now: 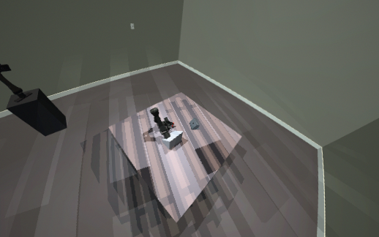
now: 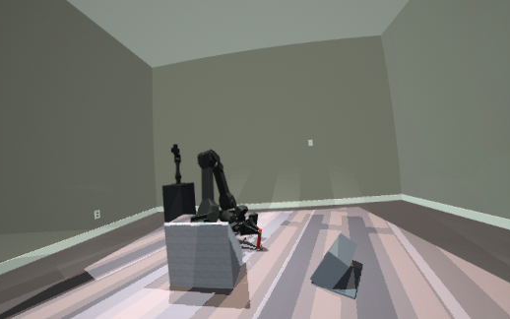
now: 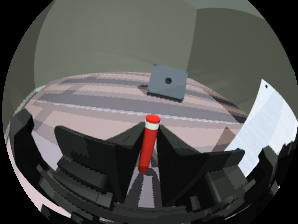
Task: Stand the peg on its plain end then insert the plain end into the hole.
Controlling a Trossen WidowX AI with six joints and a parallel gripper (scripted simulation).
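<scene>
Right now the red peg is 10 mm below my gripper tip. From my gripper tip the other things lie so: panel (250 mm ahead, 150 mm to the right, 20 mm below).
</scene>
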